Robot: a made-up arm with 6 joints. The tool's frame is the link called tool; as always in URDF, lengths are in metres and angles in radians. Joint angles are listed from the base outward. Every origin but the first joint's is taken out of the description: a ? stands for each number. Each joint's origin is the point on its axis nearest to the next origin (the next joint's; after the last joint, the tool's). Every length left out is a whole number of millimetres.
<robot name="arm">
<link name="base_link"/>
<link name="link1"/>
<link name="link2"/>
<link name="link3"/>
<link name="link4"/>
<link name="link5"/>
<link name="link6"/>
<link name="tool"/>
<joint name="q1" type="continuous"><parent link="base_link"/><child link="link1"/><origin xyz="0.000 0.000 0.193"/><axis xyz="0 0 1"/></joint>
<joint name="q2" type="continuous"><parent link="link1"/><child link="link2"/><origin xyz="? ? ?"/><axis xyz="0 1 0"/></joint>
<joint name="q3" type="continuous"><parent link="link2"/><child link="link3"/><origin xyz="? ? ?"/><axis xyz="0 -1 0"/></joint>
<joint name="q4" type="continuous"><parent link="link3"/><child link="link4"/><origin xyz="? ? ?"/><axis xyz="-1 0 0"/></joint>
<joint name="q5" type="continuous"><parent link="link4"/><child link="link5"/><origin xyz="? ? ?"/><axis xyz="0 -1 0"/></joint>
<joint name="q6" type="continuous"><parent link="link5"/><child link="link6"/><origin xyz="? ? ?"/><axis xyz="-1 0 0"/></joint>
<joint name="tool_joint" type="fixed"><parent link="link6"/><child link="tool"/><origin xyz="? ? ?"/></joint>
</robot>
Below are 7 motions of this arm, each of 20 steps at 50 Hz.
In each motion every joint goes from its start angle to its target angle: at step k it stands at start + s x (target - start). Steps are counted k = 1, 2, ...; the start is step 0. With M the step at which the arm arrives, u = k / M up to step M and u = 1 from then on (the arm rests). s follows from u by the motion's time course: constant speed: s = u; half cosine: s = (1 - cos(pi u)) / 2; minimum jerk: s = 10 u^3 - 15 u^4 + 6 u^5.
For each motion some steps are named. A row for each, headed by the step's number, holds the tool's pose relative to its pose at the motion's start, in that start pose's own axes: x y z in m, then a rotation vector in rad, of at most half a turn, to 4 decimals.
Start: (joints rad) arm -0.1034 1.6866 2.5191 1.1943 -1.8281 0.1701
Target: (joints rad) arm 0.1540 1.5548 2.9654 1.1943 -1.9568 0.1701
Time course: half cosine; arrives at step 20
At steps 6, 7, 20:
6: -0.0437 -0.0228 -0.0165 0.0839 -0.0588 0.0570
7: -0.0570 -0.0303 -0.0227 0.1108 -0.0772 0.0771
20: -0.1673 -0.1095 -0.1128 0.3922 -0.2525 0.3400

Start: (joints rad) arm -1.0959 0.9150 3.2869 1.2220 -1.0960 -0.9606
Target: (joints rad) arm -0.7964 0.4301 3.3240 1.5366 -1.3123 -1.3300
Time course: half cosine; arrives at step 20
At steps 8, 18, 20:
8: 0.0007 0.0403 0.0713 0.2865 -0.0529 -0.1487
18: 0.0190 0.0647 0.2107 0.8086 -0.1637 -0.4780
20: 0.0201 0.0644 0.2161 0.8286 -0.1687 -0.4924

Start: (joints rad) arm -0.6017 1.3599 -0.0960 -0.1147 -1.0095 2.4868
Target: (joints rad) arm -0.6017 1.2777 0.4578 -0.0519 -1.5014 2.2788
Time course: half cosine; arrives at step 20
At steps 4, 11, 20:
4: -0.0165 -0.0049 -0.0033 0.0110 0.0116 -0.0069
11: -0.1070 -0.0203 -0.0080 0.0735 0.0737 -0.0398
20: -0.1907 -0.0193 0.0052 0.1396 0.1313 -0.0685

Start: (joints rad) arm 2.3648 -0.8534 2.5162 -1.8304 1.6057 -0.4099
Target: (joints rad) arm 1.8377 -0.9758 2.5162 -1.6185 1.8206 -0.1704
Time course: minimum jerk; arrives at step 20
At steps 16, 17, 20:
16: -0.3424 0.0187 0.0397 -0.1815 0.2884 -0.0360
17: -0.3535 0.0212 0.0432 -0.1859 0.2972 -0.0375
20: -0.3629 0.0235 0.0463 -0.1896 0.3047 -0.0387

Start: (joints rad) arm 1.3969 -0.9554 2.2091 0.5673 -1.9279 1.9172
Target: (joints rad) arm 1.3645 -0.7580 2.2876 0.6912 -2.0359 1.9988
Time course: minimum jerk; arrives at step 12
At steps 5, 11, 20:
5: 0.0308 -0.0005 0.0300 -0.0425 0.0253 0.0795
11: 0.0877 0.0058 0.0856 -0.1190 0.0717 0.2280
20: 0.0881 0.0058 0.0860 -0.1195 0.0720 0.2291

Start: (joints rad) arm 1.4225 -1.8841 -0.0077 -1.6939 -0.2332 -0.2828
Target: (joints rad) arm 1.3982 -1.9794 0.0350 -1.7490 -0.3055 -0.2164
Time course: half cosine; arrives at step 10
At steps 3, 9, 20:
3: -0.0065 0.0053 -0.0081 -0.0139 0.0272 0.0222
9: -0.0329 0.0235 -0.0386 -0.0691 0.1296 0.1068
20: -0.0338 0.0240 -0.0396 -0.0710 0.1329 0.1095

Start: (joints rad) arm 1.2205 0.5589 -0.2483 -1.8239 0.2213 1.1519
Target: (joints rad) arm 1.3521 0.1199 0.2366 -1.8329 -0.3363 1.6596
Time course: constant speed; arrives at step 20
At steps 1, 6, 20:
1: -0.0082 0.0067 0.0067 -0.0205 -0.0226 0.0576
6: -0.0571 0.0374 0.0393 -0.1364 -0.1570 0.3389
20: -0.2574 0.0797 0.1117 -0.5291 -0.7345 1.0273

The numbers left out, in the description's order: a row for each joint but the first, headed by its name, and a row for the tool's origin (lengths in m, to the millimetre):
q2: 0.000 0.000 0.000
q3: 0.000 0.000 0.539
q4: 0.278 0.000 0.000
q5: 0.000 -0.103 0.000
q6: 0.000 0.000 0.000
tool: 0.000 0.000 0.000

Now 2 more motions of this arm.
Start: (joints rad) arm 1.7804 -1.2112 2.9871 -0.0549 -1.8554 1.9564
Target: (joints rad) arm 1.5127 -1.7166 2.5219 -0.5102 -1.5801 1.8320
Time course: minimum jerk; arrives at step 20
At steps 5, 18, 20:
5: -0.0063 -0.0333 0.0065 -0.0195 -0.0487 -0.0534
18: -0.1288 -0.2804 0.1069 -0.1164 -0.5395 -0.4602
20: -0.1305 -0.2823 0.1082 -0.1167 -0.5448 -0.4635

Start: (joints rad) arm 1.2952 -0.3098 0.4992 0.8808 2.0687 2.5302
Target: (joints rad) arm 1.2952 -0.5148 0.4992 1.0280 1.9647 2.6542
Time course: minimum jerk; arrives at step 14
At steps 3, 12, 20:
3: 0.0090 0.0024 -0.0068 -0.0135 -0.0067 -0.0127
12: 0.1247 0.0184 -0.1001 -0.2060 -0.0919 -0.1783
20: 0.1277 0.0184 -0.1026 -0.2113 -0.0941 -0.1825

